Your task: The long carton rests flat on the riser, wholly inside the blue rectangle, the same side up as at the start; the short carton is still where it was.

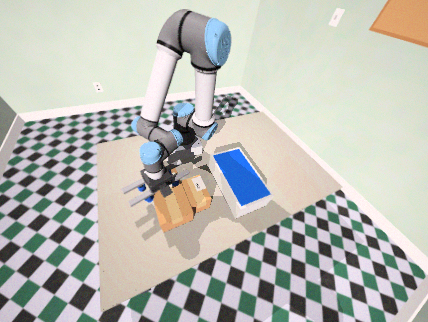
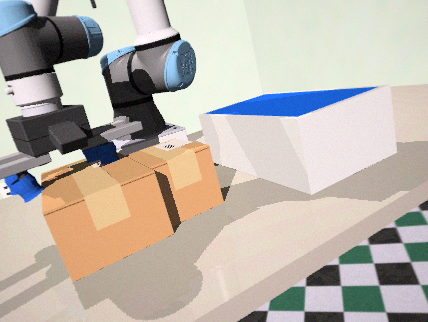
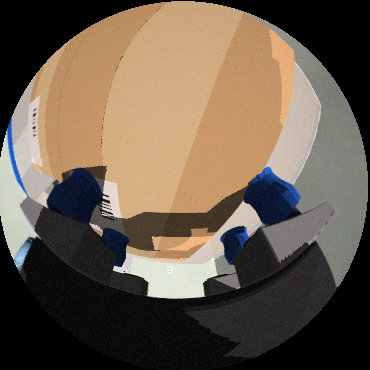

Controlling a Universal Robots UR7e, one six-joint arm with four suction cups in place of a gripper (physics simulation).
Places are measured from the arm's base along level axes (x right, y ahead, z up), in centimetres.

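Where they show: hand, tool point: [image 2: 67, 178] [image 3: 174, 218]; arm's base, link origin: [image 1: 183, 136] [image 2: 140, 132].
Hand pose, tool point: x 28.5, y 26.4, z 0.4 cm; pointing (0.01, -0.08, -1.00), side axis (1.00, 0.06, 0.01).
Note:
Each offset is from my tool point to the centre of the thing. Level surfaces: height alone.
The long carton {dz -4.5, dx -2.3, dy +4.8 cm} [image 1: 174, 209] [image 2: 103, 214] [image 3: 165, 121] lies flat on the beige mat {dz -9.7 cm} [image 1: 294, 166], and the short carton {dz -4.5, dx -14.1, dy +11.8 cm} [image 1: 198, 195] [image 2: 188, 176] lies close against its right side. My suction gripper [image 1: 160, 185] [image 2: 61, 166] [image 3: 176, 220] sits low at the long carton's far end. The cups on one side are down at its top near the label. The cups on the other side overhang its outer edge. No carton is lifted. The white riser {dz -3.6, dx -38.7, dy +17.4 cm} [image 1: 248, 207] [image 2: 311, 149] with the blue rectangle {dz +2.3, dx -38.7, dy +17.4 cm} [image 1: 241, 174] [image 2: 287, 102] stands to the right with nothing on it.
The arm's base [image 1: 188, 138] stands just behind the cartons, close to the riser's far end. A narrow gap separates the short carton from the riser. Checkered floor [image 1: 311, 277] surrounds the mat, and walls lie beyond it.

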